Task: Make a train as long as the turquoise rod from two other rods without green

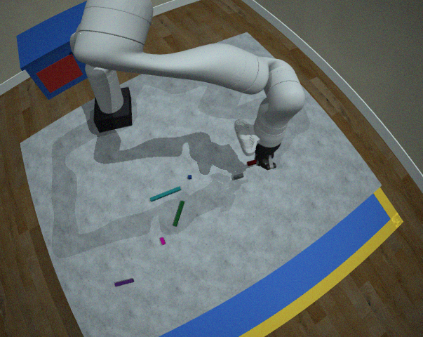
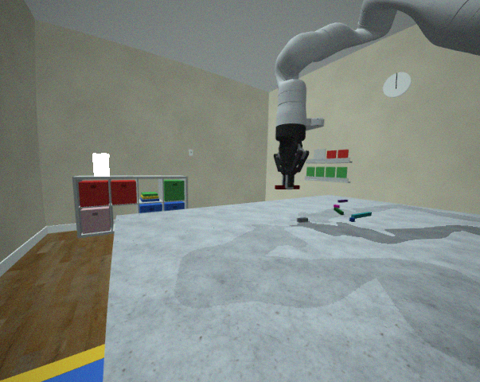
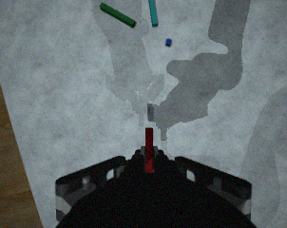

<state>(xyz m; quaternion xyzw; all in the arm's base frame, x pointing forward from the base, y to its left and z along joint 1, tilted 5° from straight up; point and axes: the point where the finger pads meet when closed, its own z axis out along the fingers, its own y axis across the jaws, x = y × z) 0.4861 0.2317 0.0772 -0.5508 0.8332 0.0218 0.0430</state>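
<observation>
My hand is 110 mm above the grey rod, 50 mm to the left of it and 20 mm past it. The rest, counted from my hand: small blue rod (170 mm to the right, 110 mm below, 110 mm behind); red rod (10 mm below); green rod (260 mm to the right, 110 mm below, 40 mm behind).
</observation>
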